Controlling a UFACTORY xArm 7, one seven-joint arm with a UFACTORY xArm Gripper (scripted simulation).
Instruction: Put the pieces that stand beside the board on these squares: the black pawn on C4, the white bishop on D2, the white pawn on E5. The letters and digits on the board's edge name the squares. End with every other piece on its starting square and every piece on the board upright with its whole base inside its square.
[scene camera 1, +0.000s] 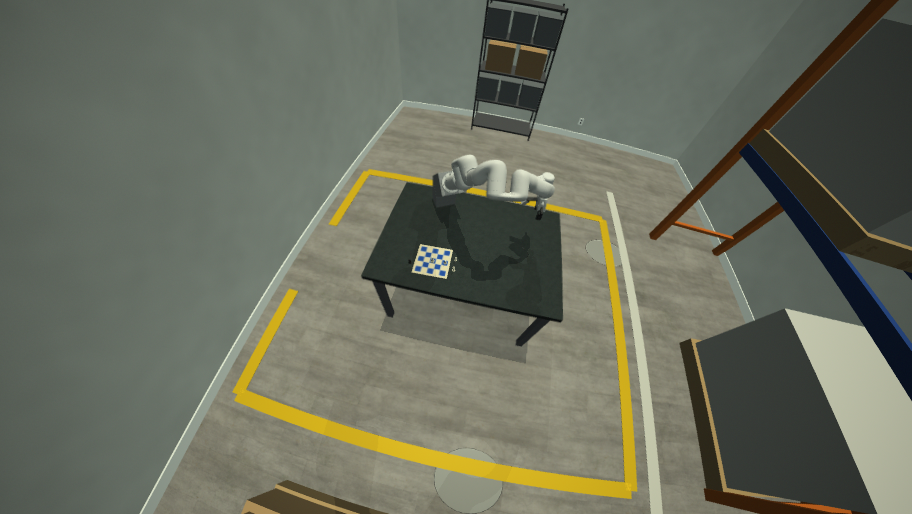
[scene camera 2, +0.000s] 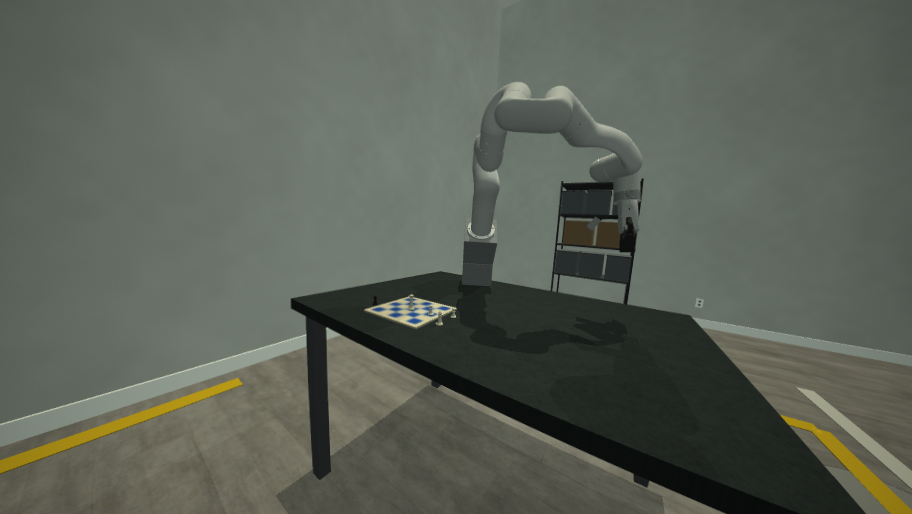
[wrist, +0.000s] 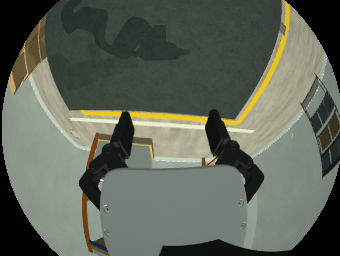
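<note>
The wrist view shows the gripper (wrist: 169, 119), and the gripper (scene camera 2: 626, 252) is visible in the scene view too.
</note>
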